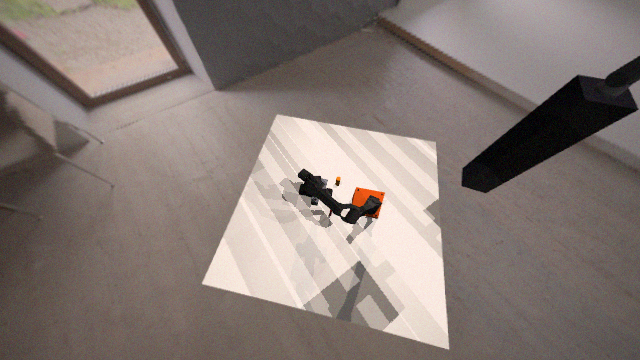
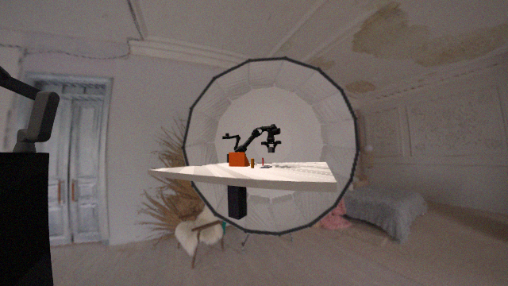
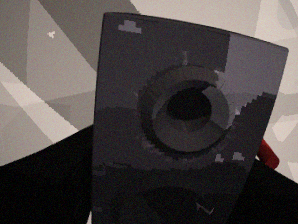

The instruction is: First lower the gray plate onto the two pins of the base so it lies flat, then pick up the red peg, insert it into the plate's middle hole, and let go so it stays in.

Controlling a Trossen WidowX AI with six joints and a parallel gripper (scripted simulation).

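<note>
The red peg is 110 mm behind my gripper tip, 100 mm below it and 20 mm to the left of it. The rest, counted from my gripper tip: gray plate 30 mm above; orange post 200 mm to the right, 100 mm below, 80 mm behind.
</note>
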